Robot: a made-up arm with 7 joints.
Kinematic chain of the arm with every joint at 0, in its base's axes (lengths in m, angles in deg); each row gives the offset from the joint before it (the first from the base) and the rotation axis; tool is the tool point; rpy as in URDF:
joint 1: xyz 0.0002 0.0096 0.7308 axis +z
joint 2: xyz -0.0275 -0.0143 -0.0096 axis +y
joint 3: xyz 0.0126 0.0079 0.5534 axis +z
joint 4: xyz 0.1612 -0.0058 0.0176 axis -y
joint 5: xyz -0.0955 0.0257 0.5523 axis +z
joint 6: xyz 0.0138 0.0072 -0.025 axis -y
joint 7: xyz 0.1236 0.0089 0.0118 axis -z
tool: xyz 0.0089 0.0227 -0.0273 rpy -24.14 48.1 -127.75
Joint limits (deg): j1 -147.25..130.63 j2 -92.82..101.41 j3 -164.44..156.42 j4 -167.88..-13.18 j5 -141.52..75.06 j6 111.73..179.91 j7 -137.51..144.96
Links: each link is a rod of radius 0.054 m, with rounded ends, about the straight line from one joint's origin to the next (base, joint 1, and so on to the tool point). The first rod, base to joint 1, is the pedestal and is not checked.
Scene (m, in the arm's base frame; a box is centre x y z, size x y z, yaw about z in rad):
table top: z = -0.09
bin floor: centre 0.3 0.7 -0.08 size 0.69 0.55 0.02 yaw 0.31
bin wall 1: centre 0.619 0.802 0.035 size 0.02 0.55 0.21 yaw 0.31
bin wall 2: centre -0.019 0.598 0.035 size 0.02 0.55 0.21 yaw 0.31
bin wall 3: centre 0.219 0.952 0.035 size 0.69 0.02 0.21 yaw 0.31
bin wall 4: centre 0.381 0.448 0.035 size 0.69 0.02 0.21 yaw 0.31
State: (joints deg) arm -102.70 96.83 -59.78 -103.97 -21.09 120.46 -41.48
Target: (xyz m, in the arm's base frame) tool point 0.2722 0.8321 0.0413
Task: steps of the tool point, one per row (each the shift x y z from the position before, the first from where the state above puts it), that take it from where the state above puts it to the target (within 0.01 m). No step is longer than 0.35 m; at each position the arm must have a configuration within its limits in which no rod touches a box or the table.
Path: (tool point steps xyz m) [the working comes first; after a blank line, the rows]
Joints at the target: 31.78 101.25 42.11 -78.41 -19.35 121.06 -32.58
Straight joint move there: touches bin floor, bin wall 4, the table top.

1: 0.1078 -0.1720 0.0037
2: 0.1465 -0.1690 0.0460
3: 0.1811 -0.1400 0.0936
4: 0.2043 -0.0861 0.1370
5: 0.2088 -0.0133 0.1683
6: 0.3147 0.1028 -0.1041
7: 0.2487 0.2211 -0.0912
8: 0.1435 0.3008 -0.0729
9: 0.0200 0.3310 -0.0510
10: -0.0999 0.3116 -0.0274
11: -0.1972 0.2510 -0.0039
12: -0.2596 0.1647 0.0174
13: 0.0061 0.0124 -0.1303
14: -0.0061 -0.0124 -0.1306

